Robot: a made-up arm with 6 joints.
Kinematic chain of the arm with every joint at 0, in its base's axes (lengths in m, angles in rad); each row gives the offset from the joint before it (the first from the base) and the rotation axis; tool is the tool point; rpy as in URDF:
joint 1: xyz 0 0 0.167 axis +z
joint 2: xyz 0 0 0 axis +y
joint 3: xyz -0.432 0 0.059 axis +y
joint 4: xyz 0.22 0 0.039 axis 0.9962 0 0.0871
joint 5: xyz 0 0 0 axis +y
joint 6: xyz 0.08 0 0.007 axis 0.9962 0 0.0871
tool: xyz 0 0 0 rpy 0 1.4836 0
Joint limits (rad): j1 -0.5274..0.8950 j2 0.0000..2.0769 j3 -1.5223..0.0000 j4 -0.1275..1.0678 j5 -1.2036..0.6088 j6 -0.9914..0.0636
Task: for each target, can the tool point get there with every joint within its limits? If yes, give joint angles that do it. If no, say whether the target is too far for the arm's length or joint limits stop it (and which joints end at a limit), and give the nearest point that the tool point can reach.
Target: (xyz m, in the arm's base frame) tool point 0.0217 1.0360 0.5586
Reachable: no: too far | nearest point 0.2855 0.4204 0.4084 | short by 0.686 m
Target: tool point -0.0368 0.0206 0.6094
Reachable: yes | joints -0.2423 0.6479 -1.0200 0.5569 0.2652 -0.1160
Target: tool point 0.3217 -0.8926 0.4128
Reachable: no: too far | nearest point 0.4098 -0.3139 0.4517 | short by 0.587 m
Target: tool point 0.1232 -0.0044 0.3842
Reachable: yes | joints 0.0250 1.2079 -0.2728 0.6996 -0.1447 -0.0662
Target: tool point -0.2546 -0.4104 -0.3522
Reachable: no: joint limits stop it (at a limit: joint 1, joint 2, joint 3, joint 5) | nearest point -0.0856 -0.1139 0.2252 | short by 0.671 m
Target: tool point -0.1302 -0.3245 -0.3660
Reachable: no: joint limits stop it (at a limit: joint 1, joint 2, joint 3, joint 4, joint 5) | nearest point -0.0845 -0.1148 0.2254 | short by 0.629 m
